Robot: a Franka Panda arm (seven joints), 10 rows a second.
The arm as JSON. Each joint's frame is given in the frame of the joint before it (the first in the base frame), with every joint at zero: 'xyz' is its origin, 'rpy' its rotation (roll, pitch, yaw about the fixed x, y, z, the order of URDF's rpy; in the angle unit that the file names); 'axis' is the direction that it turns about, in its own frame. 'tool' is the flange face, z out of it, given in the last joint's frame.
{
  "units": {
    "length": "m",
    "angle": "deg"
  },
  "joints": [
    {
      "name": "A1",
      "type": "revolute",
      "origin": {
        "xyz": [
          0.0,
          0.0,
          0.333
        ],
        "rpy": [
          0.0,
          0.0,
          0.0
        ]
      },
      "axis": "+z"
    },
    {
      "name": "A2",
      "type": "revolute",
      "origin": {
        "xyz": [
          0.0,
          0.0,
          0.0
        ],
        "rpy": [
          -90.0,
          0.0,
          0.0
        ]
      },
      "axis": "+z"
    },
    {
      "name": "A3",
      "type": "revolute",
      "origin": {
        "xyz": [
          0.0,
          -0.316,
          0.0
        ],
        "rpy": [
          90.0,
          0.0,
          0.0
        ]
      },
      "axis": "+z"
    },
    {
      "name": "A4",
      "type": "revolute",
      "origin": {
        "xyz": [
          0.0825,
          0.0,
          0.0
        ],
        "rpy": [
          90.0,
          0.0,
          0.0
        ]
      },
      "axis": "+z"
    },
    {
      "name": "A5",
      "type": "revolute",
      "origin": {
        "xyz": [
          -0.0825,
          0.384,
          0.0
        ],
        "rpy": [
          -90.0,
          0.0,
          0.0
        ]
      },
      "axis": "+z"
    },
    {
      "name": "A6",
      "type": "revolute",
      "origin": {
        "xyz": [
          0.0,
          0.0,
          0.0
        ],
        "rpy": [
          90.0,
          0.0,
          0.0
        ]
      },
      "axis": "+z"
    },
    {
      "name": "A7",
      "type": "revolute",
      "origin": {
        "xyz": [
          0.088,
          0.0,
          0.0
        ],
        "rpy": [
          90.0,
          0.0,
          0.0
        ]
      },
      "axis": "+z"
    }
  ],
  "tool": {
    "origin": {
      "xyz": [
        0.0,
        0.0,
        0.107
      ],
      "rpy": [
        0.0,
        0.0,
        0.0
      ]
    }
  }
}
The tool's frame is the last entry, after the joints.
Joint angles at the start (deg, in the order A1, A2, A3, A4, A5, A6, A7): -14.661, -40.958, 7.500, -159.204, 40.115, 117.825, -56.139
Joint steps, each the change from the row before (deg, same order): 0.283, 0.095, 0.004, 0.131, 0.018, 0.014, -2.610; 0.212, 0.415, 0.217, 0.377, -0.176, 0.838, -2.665; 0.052, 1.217, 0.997, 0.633, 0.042, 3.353, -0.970; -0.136, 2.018, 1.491, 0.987, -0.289, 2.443, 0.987; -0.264, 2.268, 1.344, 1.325, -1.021, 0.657, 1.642; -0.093, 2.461, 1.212, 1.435, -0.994, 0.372, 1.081; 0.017, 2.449, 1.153, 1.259, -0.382, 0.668, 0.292; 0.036, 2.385, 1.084, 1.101, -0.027, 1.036, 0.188
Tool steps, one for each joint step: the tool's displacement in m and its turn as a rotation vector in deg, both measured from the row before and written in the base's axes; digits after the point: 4 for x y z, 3 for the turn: 0.0007, 0.0016, 0.0006, -0.416, -1.299, 2.533; 0.0032, 0.0009, 0.0015, -1.040, -1.804, 2.379; 0.0090, 0.0003, 0.0016, -1.953, -2.302, 0.055; 0.0102, 0.0034, -0.0019, -1.561, -0.226, -0.752; 0.0092, 0.0046, -0.0034, -1.127, 1.368, -0.272; 0.0095, 0.0058, -0.0044, -0.927, 1.373, 0.469; 0.0092, 0.0064, -0.0056, -0.554, 0.872, 0.820; 0.0089, 0.0060, -0.0062, -0.319, 0.552, 0.546
